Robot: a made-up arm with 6 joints. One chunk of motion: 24 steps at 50 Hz.
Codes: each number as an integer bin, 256 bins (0 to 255) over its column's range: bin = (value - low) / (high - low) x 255, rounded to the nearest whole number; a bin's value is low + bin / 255 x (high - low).
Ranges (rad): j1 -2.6..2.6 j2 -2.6..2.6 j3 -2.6..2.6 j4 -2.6..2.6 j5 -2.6..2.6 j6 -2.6..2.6
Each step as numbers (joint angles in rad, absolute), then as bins.
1 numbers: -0.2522 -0.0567 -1.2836 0.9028 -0.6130 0.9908
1 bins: 115 125 65 172 97 176
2 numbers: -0.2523 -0.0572 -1.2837 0.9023 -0.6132 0.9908
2 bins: 115 125 65 172 97 176
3 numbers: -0.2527 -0.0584 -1.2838 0.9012 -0.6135 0.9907
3 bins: 115 125 65 172 97 176
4 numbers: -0.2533 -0.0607 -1.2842 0.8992 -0.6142 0.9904
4 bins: 115 125 65 172 97 176
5 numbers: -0.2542 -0.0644 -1.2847 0.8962 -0.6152 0.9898
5 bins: 115 124 65 171 97 176
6 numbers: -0.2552 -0.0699 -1.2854 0.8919 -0.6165 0.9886
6 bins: 115 124 64 171 97 176
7 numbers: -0.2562 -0.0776 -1.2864 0.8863 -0.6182 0.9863
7 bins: 115 124 64 171 97 176
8 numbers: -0.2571 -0.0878 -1.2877 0.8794 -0.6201 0.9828
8 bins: 115 123 64 171 97 176
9 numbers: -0.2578 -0.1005 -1.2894 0.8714 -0.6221 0.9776
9 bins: 115 123 64 170 97 175
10 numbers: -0.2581 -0.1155 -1.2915 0.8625 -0.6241 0.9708
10 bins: 115 122 64 170 97 175
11 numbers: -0.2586 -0.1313 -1.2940 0.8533 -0.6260 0.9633
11 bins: 115 121 64 169 97 175
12 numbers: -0.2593 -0.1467 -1.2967 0.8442 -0.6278 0.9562
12 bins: 115 120 64 169 97 174
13 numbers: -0.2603 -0.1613 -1.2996 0.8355 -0.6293 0.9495
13 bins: 115 120 64 168 97 174
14 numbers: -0.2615 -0.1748 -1.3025 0.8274 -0.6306 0.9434
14 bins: 115 119 64 168 97 174
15 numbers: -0.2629 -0.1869 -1.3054 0.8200 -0.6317 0.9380
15 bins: 115 118 63 168 97 173
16 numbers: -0.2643 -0.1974 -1.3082 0.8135 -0.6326 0.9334
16 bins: 115 118 63 167 96 173
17 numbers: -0.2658 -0.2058 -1.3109 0.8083 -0.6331 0.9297
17 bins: 114 117 63 167 96 173
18 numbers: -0.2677 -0.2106 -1.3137 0.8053 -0.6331 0.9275
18 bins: 114 117 63 167 96 173
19 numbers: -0.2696 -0.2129 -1.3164 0.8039 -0.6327 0.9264
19 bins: 114 117 63 167 96 173
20 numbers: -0.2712 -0.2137 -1.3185 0.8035 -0.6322 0.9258
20 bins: 114 117 63 167 96 173
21 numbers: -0.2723 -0.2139 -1.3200 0.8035 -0.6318 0.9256
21 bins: 114 117 63 167 97 173
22 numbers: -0.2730 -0.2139 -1.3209 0.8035 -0.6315 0.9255
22 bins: 114 117 63 167 97 173
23 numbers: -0.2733 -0.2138 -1.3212 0.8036 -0.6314 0.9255
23 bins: 114 117 63 167 97 173
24 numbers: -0.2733 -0.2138 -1.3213 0.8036 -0.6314 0.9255
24 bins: 114 117 63 167 97 173
